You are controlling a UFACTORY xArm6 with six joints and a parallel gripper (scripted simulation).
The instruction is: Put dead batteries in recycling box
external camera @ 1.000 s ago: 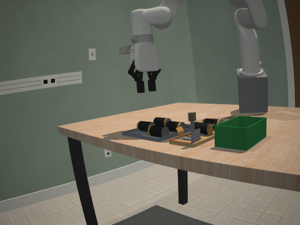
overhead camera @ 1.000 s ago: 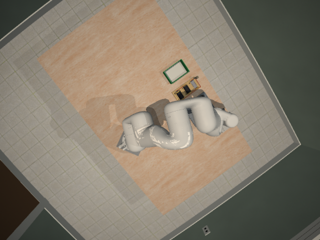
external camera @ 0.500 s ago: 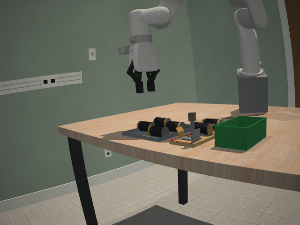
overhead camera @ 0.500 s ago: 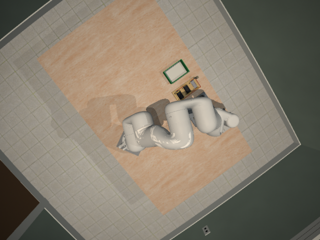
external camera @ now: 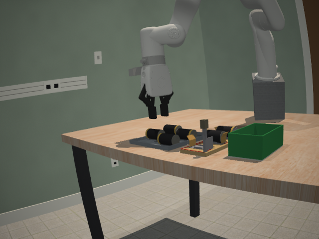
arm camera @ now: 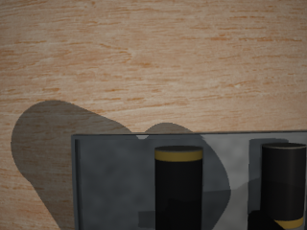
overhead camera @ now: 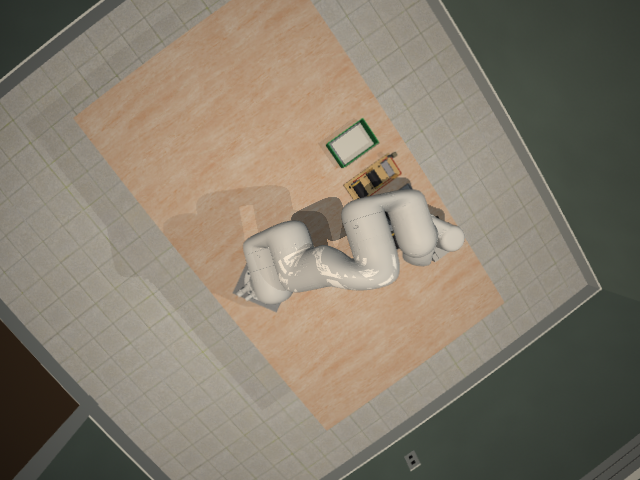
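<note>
My gripper is now 9 cm above the grey tray, 4 cm to the right of it and 1 cm past it. Also, from my hand: green recycling box 36 cm to the left, 8 cm below, 3 cm behind.
</note>
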